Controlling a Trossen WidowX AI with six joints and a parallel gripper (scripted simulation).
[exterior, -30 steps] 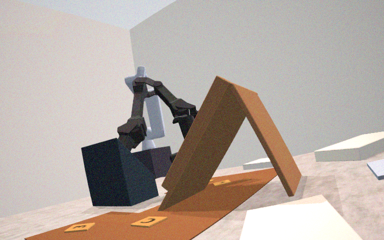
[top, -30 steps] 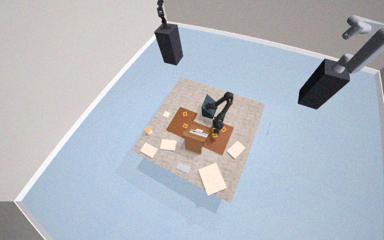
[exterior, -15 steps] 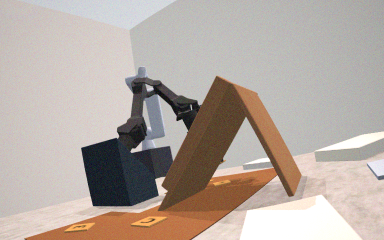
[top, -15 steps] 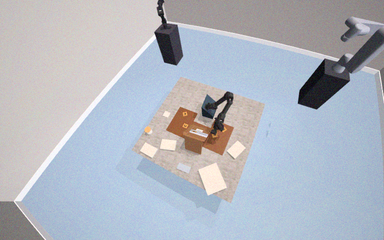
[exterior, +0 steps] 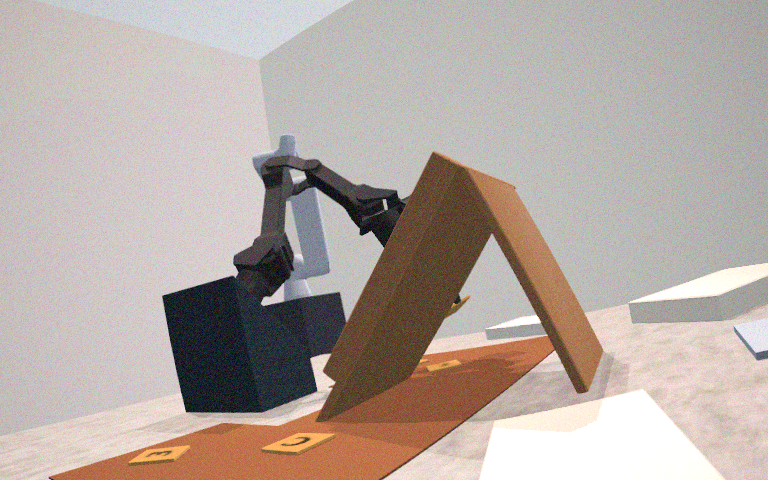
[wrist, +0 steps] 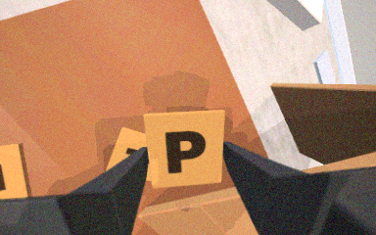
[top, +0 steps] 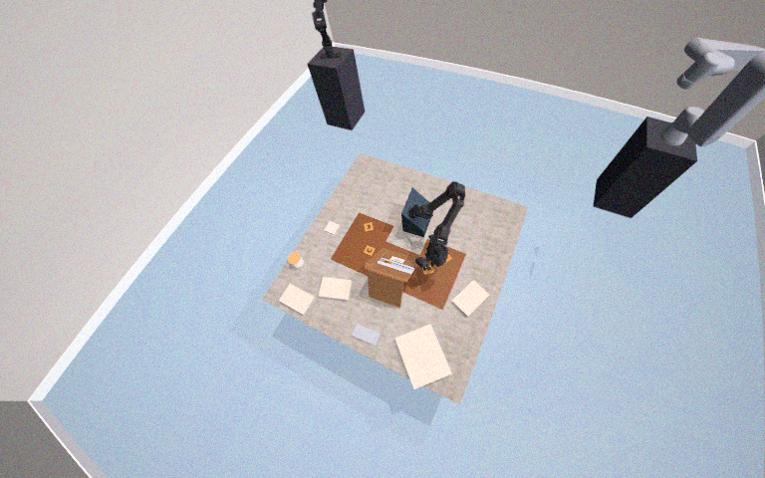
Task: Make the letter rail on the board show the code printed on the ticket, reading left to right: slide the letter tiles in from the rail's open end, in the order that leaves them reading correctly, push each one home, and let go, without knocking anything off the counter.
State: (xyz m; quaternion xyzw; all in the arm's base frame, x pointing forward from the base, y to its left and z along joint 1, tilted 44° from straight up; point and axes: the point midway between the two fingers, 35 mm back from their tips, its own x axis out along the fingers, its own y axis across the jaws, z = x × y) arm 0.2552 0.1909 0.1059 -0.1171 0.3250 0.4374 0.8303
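Now: the j tile 90 mm below my gripper tip, 30 mm behind it and 10 mm to the right of it. Also, from my gripper tip: white ticket (190 mm to the right, 20 mm ahead, 10 mm above); then brown mat (220 mm to the right, 90 mm below, 70 mm behind); then orange tile marked p (right at my gripper tip).
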